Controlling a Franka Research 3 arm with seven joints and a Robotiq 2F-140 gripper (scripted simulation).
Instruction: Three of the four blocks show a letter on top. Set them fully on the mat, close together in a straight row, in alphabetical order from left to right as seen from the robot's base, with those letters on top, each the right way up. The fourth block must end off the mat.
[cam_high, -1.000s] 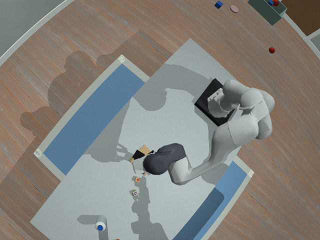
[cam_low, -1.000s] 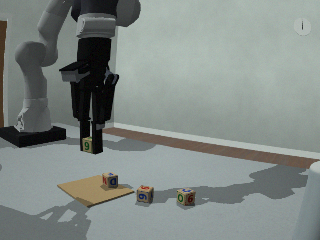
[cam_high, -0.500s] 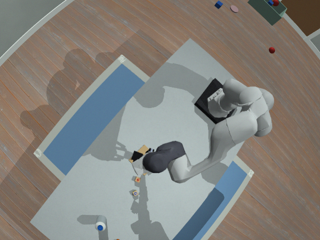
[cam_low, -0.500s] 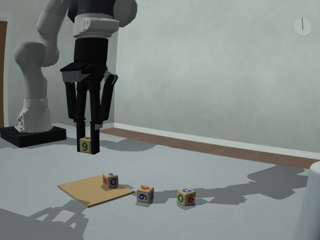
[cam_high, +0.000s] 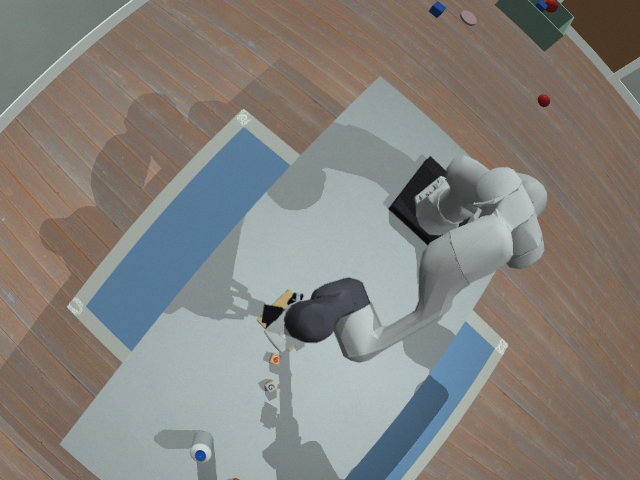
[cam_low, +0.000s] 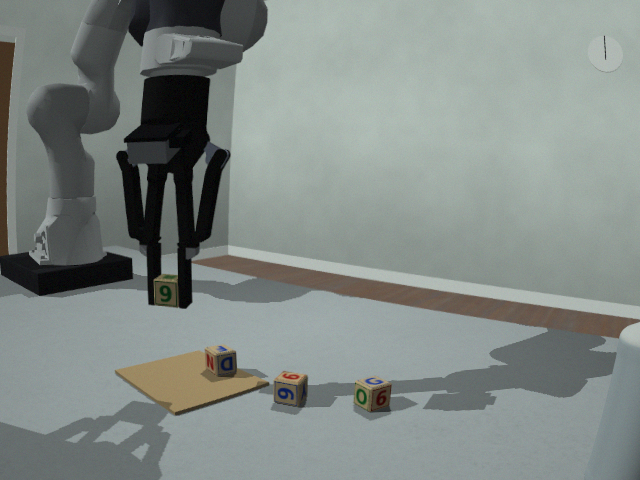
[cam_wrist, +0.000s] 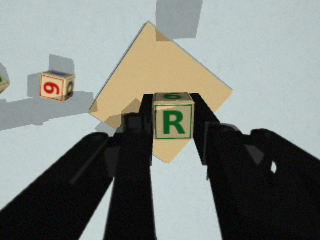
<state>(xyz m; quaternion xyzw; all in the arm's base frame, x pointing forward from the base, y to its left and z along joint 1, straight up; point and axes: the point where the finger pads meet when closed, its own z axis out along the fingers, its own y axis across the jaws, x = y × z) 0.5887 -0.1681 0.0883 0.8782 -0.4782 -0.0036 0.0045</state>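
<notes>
Now: the tan mat 130 mm below my hand and 20 mm to the left of it. The rest, counted from my hand: block: 120 mm below, 70 mm to the left, 10 mm ahead.
</notes>
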